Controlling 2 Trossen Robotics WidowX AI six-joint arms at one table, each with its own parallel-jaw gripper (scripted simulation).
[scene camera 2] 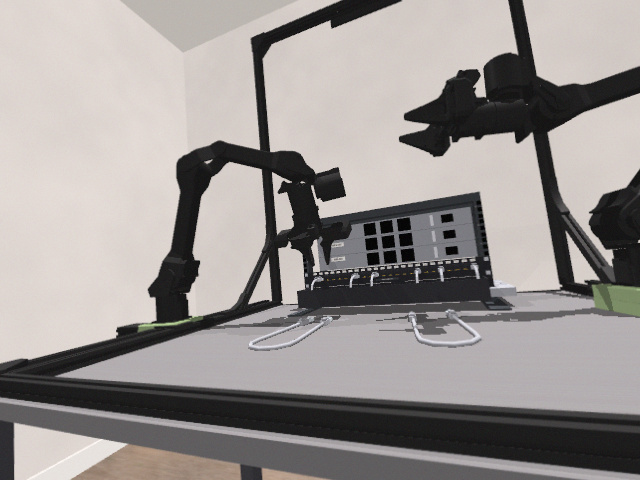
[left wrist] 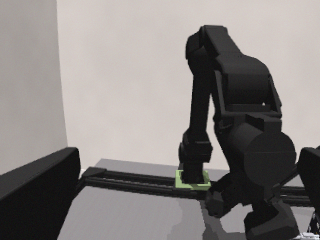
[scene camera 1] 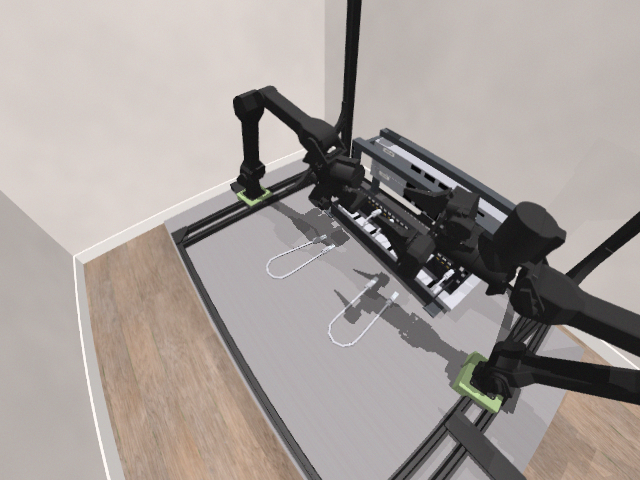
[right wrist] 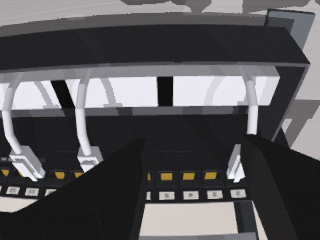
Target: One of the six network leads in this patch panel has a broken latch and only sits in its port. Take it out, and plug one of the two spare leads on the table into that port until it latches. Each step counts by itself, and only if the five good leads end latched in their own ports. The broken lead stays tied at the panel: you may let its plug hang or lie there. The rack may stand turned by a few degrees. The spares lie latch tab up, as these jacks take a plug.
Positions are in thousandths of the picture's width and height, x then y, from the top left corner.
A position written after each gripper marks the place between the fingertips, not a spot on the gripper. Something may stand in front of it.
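Left gripper (scene camera 1: 610,422), (scene camera 2: 627,270), (left wrist: 605,665). Right gripper (scene camera 2: 501,553), (scene camera 1: 540,422), (right wrist: 608,615). Network lead (right wrist: 773,327).
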